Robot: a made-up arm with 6 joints.
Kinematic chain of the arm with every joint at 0, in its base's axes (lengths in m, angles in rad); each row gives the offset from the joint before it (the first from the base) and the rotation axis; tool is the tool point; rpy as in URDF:
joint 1: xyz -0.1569 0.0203 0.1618 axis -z
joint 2: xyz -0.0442 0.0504 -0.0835 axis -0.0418 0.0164 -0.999
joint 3: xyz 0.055 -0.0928 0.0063 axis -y
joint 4: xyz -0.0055 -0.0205 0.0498 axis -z
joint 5: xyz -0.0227 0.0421 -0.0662 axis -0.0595 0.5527 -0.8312
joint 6: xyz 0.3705 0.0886 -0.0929 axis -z
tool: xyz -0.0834 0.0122 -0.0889 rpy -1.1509 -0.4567 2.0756
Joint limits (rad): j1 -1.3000..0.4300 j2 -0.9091..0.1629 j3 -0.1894..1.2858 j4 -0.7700..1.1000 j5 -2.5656..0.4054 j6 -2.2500..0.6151
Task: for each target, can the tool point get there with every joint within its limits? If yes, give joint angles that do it. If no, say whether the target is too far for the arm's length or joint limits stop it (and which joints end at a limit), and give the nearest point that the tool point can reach.
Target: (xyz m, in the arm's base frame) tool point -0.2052 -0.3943 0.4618
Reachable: no: joint limits stop it (at a limit: joint 1, joint 2, joint 3, joint 4, joint 6) | nearest point -0.1711 -0.3456 0.4136 | short by 0.076 m
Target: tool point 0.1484 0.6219 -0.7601
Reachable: no: too far | nearest point 0.0069 0.3431 -0.2461 | short by 0.602 m
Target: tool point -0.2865 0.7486 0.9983
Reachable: no: too far | nearest point -0.2177 0.3622 0.4635 | short by 0.663 m
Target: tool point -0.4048 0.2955 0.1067
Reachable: yes | joints -0.9550 -0.4274 0.1110 0.9188 -2.1162 -0.2902
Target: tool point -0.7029 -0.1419 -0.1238
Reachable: no: joint limits stop it (at a limit: joint 2, joint 4, joint 5, joint 6) | nearest point -0.6065 -0.1132 -0.0872 | short by 0.107 m
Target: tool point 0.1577 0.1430 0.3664
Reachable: yes | joints 0.1667 -0.4954 0.8962 0.4818 -0.6376 -1.7357
